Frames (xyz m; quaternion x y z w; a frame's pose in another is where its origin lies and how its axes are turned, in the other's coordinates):
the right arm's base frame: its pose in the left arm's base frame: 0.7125 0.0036 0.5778 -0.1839 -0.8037 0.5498 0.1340
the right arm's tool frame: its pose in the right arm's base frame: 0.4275 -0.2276 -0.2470 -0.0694 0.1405 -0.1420 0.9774
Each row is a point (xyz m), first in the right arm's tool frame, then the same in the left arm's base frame.
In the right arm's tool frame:
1: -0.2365 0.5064 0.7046
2: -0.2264 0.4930 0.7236
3: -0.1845 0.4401 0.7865
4: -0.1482 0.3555 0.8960
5: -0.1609 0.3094 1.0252
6: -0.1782 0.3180 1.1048
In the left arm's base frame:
1: 0.1146 0.0455 0.0782
2: 0.0948 0.0311 0.0849
3: 0.0231 -0.0170 0.1174
4: -0.0739 -0.1156 0.1538
5: -0.1470 -0.2303 0.1315
6: -0.1855 -0.2847 0.0839

